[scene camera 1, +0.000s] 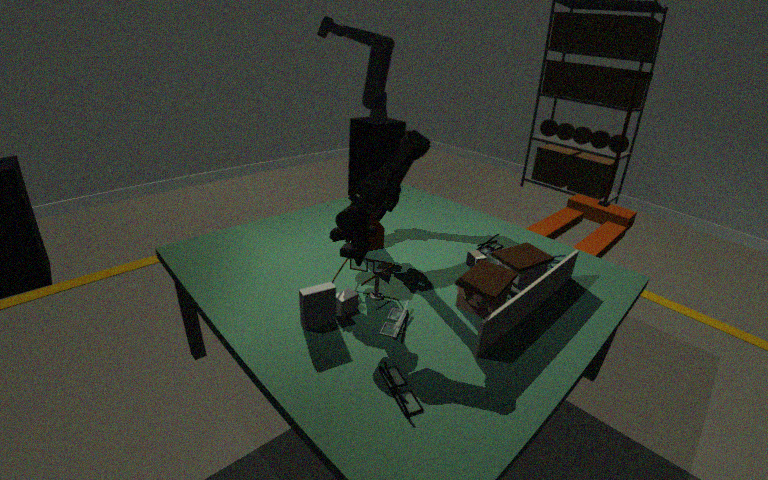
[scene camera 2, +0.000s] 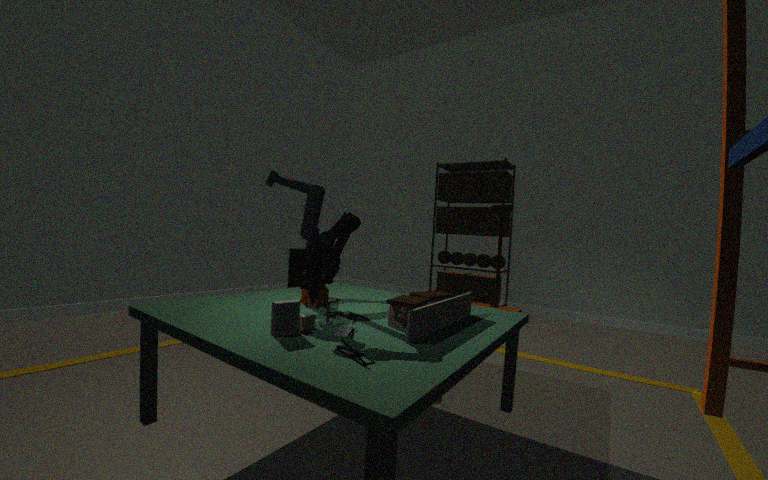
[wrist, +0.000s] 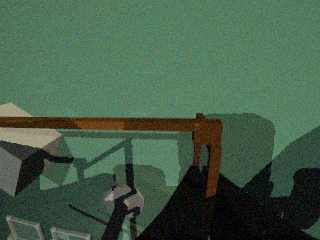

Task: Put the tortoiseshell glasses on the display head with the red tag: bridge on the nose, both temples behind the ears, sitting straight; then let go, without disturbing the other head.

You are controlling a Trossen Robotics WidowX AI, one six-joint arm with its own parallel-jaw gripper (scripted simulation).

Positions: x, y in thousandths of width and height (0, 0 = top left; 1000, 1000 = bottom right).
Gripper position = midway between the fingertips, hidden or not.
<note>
In view: my gripper (scene camera 1: 467, 553).
My gripper shows as well in the wrist view (wrist: 623, 723).
</note>
